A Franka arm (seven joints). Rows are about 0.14 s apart.
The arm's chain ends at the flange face. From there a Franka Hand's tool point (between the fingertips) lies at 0.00 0.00 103.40 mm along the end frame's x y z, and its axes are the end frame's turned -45 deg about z.
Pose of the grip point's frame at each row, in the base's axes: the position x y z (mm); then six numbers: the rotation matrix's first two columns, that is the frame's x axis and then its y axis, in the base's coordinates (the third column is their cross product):
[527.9 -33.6 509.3 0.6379 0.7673 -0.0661 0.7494 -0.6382 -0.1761]
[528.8 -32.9 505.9 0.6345 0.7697 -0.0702 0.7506 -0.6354 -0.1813]
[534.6 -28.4 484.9 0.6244 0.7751 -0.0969 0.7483 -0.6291 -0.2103]
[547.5 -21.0 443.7 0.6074 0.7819 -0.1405 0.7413 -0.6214 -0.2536]
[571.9 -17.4 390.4 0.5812 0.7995 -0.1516 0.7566 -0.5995 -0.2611]
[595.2 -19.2 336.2 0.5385 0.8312 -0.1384 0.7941 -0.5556 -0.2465]
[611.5 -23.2 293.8 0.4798 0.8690 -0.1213 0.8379 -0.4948 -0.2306]
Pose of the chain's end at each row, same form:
[546.2 -40.1 610.9 0.9810 0.0913 -0.1713 0.0788 -0.9938 -0.0778]
[547.8 -39.3 607.3 0.9794 0.0950 -0.1778 0.0821 -0.9936 -0.0786]
[557.8 -34.5 585.5 0.9706 0.1032 -0.2172 0.0876 -0.9929 -0.0802]
[577.0 -26.2 542.7 0.9537 0.1135 -0.2787 0.0947 -0.9923 -0.0800]
[602.9 -21.2 489.0 0.9460 0.1414 -0.2918 0.1240 -0.9892 -0.0774]
[624.3 -21.6 435.4 0.9423 0.1949 -0.2722 0.1807 -0.9806 -0.0764]
[638.4 -24.1 393.6 0.9318 0.2646 -0.2488 0.2532 -0.9644 -0.0773]

